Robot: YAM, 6 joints.
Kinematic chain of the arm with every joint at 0, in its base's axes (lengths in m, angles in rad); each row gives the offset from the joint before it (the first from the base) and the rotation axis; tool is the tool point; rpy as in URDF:
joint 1: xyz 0 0 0.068 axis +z
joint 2: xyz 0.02 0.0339 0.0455 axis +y
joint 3: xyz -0.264 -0.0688 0 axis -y
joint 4: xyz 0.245 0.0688 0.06 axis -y
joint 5: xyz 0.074 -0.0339 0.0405 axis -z
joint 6: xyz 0.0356 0 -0.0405 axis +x
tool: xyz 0 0 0 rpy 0 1.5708 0
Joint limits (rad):
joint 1: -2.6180..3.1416
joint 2: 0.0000..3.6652
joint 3: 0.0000..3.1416
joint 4: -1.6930..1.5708
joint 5: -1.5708..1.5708
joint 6: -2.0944..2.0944
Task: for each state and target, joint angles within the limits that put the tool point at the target. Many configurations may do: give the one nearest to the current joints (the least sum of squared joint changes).
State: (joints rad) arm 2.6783 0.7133 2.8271 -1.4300 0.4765 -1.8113
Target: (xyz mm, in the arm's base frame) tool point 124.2 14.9 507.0
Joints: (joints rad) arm 3.1160 0.6772 2.1694 -1.6930 0.5323 -1.8113
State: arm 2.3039 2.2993 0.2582 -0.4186 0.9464 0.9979
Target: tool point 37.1 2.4 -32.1
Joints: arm 2.3271 3.1346 0.3147 -0.1841 0.9345 0.9979
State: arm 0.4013 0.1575 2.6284 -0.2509 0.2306 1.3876
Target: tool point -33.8 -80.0 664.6
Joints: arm 0.9990 0.9122 2.2450 -0.3225 0.4310 1.3876
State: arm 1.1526 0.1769 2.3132 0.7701 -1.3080 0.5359
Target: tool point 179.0 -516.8 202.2
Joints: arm 1.9687 0.0000 2.4420 0.9963 -1.4254 0.5359
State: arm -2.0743 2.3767 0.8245 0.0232 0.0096 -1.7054
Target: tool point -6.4 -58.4 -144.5
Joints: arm -1.7703 3.0548 0.6364 0.0184 -0.1494 -1.7054
